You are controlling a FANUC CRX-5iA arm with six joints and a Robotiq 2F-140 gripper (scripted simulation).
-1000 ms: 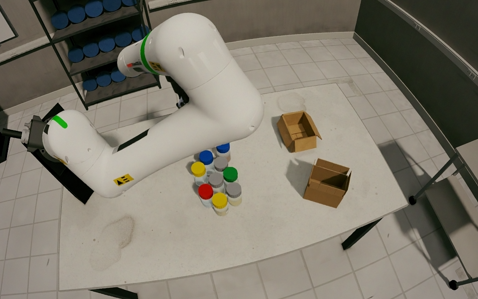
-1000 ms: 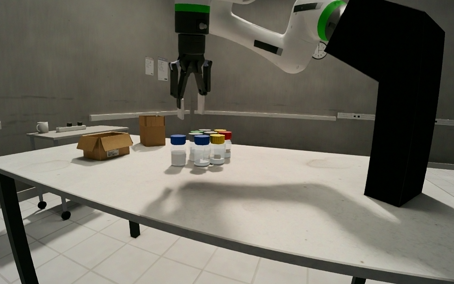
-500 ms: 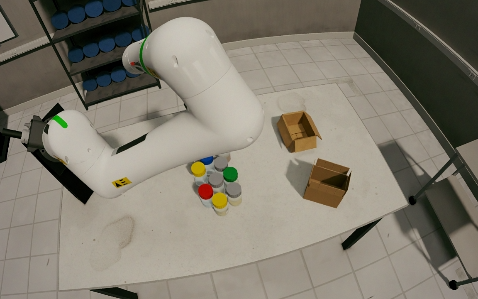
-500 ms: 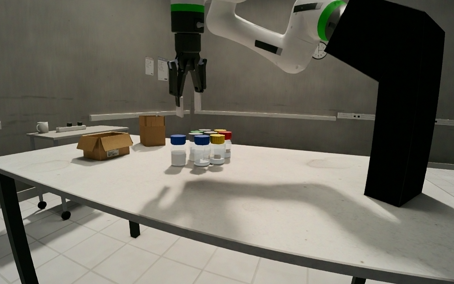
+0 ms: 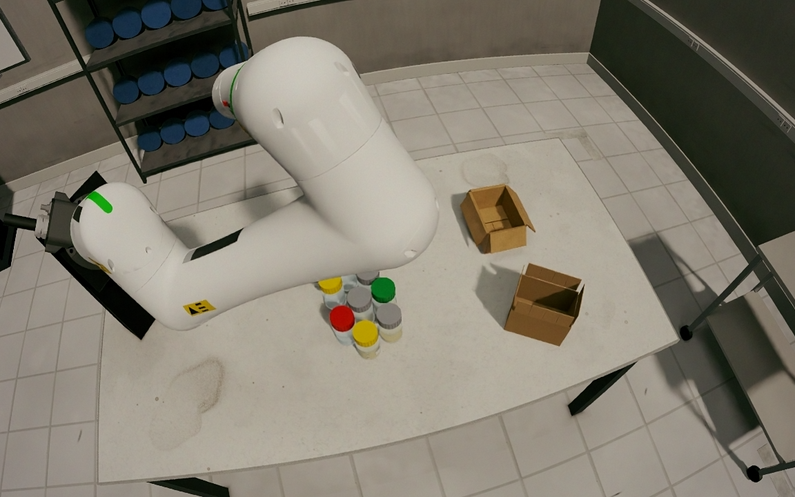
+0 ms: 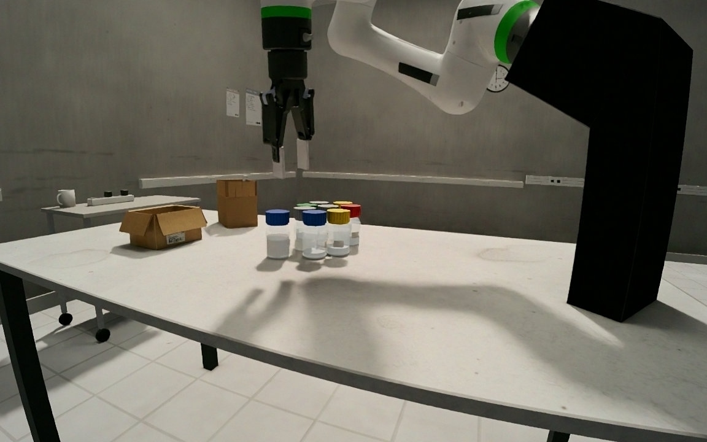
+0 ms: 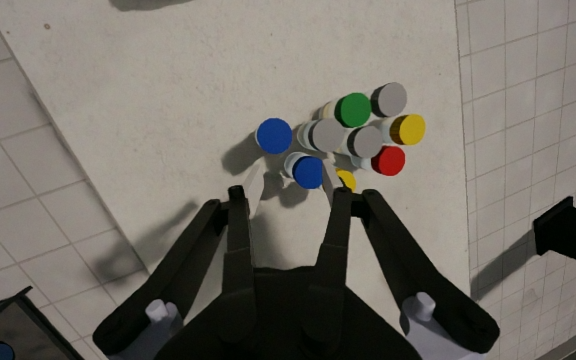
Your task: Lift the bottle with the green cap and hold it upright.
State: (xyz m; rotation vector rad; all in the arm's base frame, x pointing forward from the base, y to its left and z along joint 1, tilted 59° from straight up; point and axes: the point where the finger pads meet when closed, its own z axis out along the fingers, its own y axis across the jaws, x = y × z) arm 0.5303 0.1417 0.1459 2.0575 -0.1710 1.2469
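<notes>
My gripper is now 170 mm above the green-capped bottle, 160 mm to the left of it and 10 mm short of it. Also, from my hand: red-capped bottle: 180 mm to the right, 170 mm below, 100 mm behind; then blue-capped bottle: 170 mm below, 40 mm to the right, 40 mm behind; then yellow-capped bottle: 170 mm below, 90 mm behind, 80 mm to the right.
</notes>
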